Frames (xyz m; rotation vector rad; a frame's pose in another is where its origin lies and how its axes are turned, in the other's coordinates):
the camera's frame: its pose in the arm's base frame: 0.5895 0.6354 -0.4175 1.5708 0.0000 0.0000
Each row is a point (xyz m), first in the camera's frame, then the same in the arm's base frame.
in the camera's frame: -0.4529 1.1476 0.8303
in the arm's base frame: 0.1366 -0.1949 0.7301
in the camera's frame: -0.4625 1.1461 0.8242
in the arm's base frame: 0.1270 -0.1888 0.7286
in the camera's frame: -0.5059 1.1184 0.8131
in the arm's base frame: 0.0836 -0.1777 0.7009
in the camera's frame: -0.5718 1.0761 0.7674
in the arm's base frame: 0.0177 -0.1320 0.6586
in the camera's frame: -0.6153 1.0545 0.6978
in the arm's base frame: -0.0258 -0.0624 0.6370
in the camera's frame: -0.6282 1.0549 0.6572
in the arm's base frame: -0.0387 -0.0218 0.6374
